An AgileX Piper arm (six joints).
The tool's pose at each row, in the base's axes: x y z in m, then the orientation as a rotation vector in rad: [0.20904 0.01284 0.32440 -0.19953 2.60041 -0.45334]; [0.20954 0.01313 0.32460 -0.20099 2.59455 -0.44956]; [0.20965 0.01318 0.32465 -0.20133 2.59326 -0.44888]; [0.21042 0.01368 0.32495 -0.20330 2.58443 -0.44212]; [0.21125 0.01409 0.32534 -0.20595 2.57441 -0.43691]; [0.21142 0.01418 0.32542 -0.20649 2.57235 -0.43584]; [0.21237 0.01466 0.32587 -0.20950 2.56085 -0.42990]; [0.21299 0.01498 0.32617 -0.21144 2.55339 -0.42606]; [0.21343 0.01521 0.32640 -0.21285 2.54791 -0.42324]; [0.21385 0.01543 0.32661 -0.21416 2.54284 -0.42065]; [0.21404 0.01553 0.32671 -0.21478 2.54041 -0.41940]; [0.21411 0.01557 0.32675 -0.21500 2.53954 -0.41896]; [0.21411 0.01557 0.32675 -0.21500 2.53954 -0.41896]
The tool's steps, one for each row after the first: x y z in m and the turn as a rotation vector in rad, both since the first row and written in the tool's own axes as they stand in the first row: [-0.00059 0.00017 0.00000 -0.00180 -0.00650 0.00023]; [-0.00072 0.00019 0.00000 -0.00210 -0.00791 0.00023]; [-0.00163 0.00051 -0.00001 -0.00552 -0.01789 0.00095]; [-0.00261 0.00071 -0.00004 -0.00780 -0.02877 0.00096]; [-0.00282 0.00075 -0.00005 -0.00827 -0.03101 0.00096]; [-0.00395 0.00099 -0.00009 -0.01088 -0.04348 0.00097]; [-0.00469 0.00115 -0.00012 -0.01257 -0.05156 0.00098]; [-0.00522 0.00126 -0.00016 -0.01381 -0.05750 0.00099]; [-0.00573 0.00136 -0.00019 -0.01496 -0.06298 0.00098]; [-0.00596 0.00141 -0.00021 -0.01551 -0.06561 0.00099]; [-0.00605 0.00143 -0.00022 -0.01571 -0.06655 0.00099]; [-0.00605 0.00143 -0.00022 -0.01571 -0.06655 0.00099]
